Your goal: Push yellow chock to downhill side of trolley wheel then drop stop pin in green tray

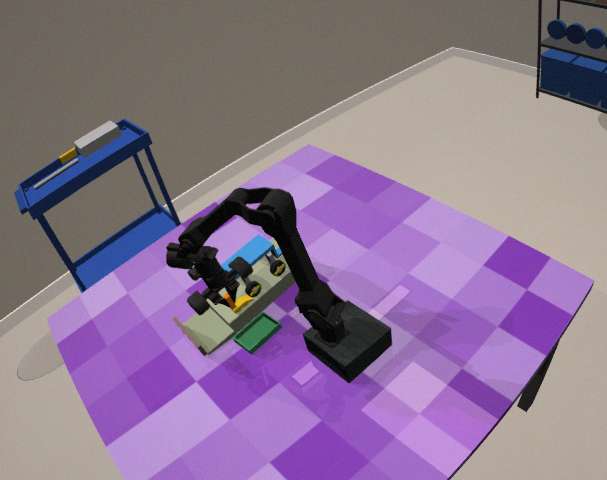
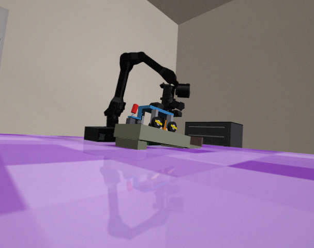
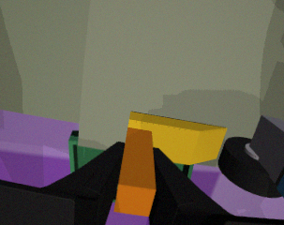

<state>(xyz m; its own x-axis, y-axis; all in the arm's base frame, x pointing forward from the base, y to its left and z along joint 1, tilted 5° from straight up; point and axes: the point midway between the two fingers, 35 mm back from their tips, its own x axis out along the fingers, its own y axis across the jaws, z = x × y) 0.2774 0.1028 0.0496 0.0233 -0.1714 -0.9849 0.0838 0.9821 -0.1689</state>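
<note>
Right now my gripper tip is 20 mm to the left of the yellow chock and 10 mm above it. Also, from my gripper tip: brown lip 60 mm ahead, 140 mm to the left, 60 mm below; green tray 70 mm behind, 10 mm to the right, 100 mm below; blue trolley 40 mm ahead, 120 mm to the right, 20 mm above.
</note>
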